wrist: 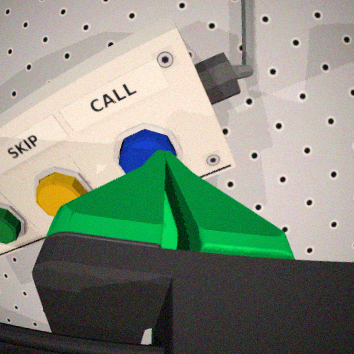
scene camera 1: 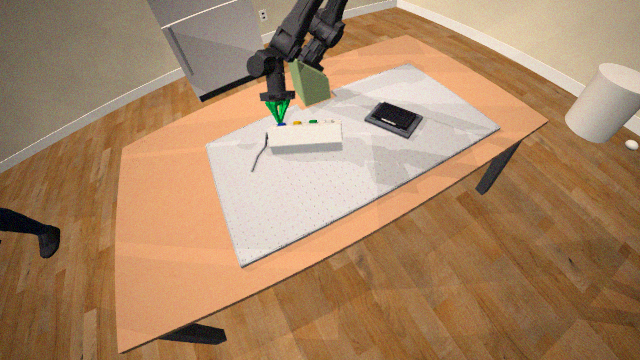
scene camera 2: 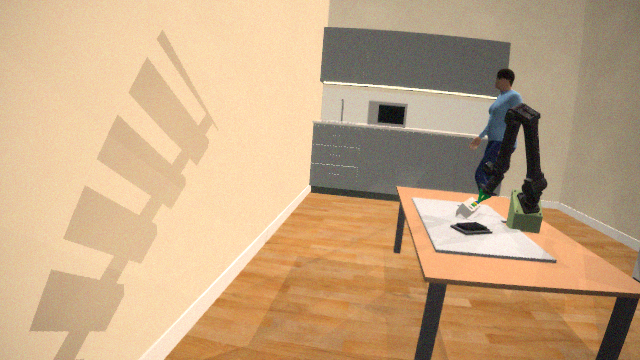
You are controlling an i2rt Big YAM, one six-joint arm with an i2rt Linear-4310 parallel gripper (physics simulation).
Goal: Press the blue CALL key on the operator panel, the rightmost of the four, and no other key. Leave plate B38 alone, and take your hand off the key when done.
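Pixels of known places: gripper, fingertip midpoint: (wrist: 160, 162) (scene camera 1: 280, 123) (scene camera 2: 478, 202); arm's base, link origin: (scene camera 1: 306, 61) (scene camera 2: 527, 203).
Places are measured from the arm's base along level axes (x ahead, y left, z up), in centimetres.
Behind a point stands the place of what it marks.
The cream operator panel (scene camera 1: 306, 137) @(x 28.0, y -18.1, z -7.2 cm) (scene camera 2: 467, 209) @(x 29.9, y -6.8, z -7.3 cm) (wrist: 195, 135) @(x 17.3, y -23.5, z -6.6 cm) stands on the perforated board. Its blue CALL key (scene camera 1: 281, 124) @(x 19.5, y -21.8, z -5.5 cm) (wrist: 142, 145) @(x 18.9, y -22.1, z -5.5 cm) is at the cable end, beside the yellow SKIP key (scene camera 1: 297, 123) @(x 22.5, y -17.8, z -5.6 cm) (wrist: 59, 192) @(x 21.4, y -17.9, z -5.6 cm) and a green key (scene camera 1: 313, 121) @(x 25.2, y -13.6, z -5.4 cm) (wrist: 7, 224) @(x 23.6, y -14.1, z -5.8 cm). My gripper (scene camera 1: 279, 122) @(x 18.0, y -21.7, z -6.1 cm) (wrist: 160, 162) @(x 18.0, y -21.7, z -6.1 cm) is shut and empty. Its green fingertips overlap the near edge of the blue key in the wrist view; whether they touch or depress it I cannot tell. A black plate on a grey base (scene camera 1: 395, 119) @(x 36.1, y 10.4, z -10.5 cm) (scene camera 2: 471, 228) @(x 36.4, y 16.8, z -10.3 cm) lies apart from the panel; no B38 label is readable.
The pale board (scene camera 1: 310, 200) @(x 43.9, y -27.5, z -12.7 cm) (scene camera 2: 500, 250) @(x 31.1, y 37.3, z -12.7 cm) lies on the orange table (scene camera 1: 150, 210) @(x 14.5, y -72.7, z -14.0 cm) (scene camera 2: 580, 272) @(x 4.7, y 54.0, z -14.0 cm). A grey cable (scene camera 1: 258, 157) (wrist: 244, 35) @(x 18.4, y -30.2, z -12.1 cm) leaves the panel's end. The green arm base (scene camera 1: 312, 85) @(x 7.3, y -3.0, z -5.8 cm) (scene camera 2: 524, 220) @(x 2.8, y 4.5, z -8.1 cm) is behind. A person (scene camera 2: 500, 112) stands beyond the table.
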